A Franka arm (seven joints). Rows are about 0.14 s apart.
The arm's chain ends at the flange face. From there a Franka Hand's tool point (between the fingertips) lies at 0.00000 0.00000 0.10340 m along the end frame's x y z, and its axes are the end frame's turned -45 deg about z.
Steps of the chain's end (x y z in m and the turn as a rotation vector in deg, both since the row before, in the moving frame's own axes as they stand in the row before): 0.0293 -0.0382 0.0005 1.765 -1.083 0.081; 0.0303 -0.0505 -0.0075 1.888 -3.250 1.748; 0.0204 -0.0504 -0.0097 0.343 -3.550 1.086; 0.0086 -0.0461 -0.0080 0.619 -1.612 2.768; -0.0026 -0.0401 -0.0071 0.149 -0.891 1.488; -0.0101 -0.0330 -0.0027 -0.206 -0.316 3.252; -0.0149 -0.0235 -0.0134 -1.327 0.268 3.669; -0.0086 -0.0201 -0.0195 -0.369 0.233 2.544; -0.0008 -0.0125 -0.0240 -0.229 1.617 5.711; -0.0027 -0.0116 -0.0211 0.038 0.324 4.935
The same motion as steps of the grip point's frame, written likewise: 0.0486 -0.0099 0.0004 2.014 0.482 0.081; 0.0555 -0.0209 -0.0077 3.633 -0.963 1.748; 0.0460 -0.0262 -0.0099 2.753 -2.268 1.086; 0.0375 -0.0294 -0.0080 1.578 -0.702 2.768; 0.0256 -0.0315 -0.0071 0.735 -0.525 1.488; 0.0155 -0.0306 -0.0027 0.078 -0.369 3.252; 0.0047 -0.0252 -0.0134 -1.128 -0.749 3.669; 0.0079 -0.0195 -0.0195 -0.426 -0.096 2.544; 0.0099 -0.0070 -0.0240 -1.305 0.981 5.711; 0.0067 -0.0097 -0.0211 -0.202 0.256 4.935
